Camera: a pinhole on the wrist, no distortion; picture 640 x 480 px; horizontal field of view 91.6 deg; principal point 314.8 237.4 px. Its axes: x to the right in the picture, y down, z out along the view. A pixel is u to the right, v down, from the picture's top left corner.
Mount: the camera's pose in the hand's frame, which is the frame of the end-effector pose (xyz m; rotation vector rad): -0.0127 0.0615 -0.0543 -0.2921 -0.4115 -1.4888
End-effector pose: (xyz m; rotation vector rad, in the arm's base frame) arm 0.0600 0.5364 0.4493 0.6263 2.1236 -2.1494
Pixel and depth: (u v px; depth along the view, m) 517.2 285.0 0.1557
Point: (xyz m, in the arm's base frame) 0.0396 0.4074 0.4076
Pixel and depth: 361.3 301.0 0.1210
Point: 0.0741 0.4700 0.3526
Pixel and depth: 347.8 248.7 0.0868
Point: 0.0975 0.5007 0.3676
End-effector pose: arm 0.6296 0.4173 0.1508 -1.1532 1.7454 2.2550
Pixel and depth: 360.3 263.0 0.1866
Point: 0.5178 0.4876 0.2637
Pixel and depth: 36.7 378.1 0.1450
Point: 0.4760 0.3366 0.3293
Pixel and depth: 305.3 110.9 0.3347
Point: 0.5396 0.6101 0.4391
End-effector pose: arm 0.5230 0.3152 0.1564 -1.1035 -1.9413 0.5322
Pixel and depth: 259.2 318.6 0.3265
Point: 0.4639 0.4960 -0.1292
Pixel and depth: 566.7 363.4 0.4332
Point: 0.0498 0.4199 -0.0317
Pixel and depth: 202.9 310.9 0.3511
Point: 0.5081 0.5278 -0.1767
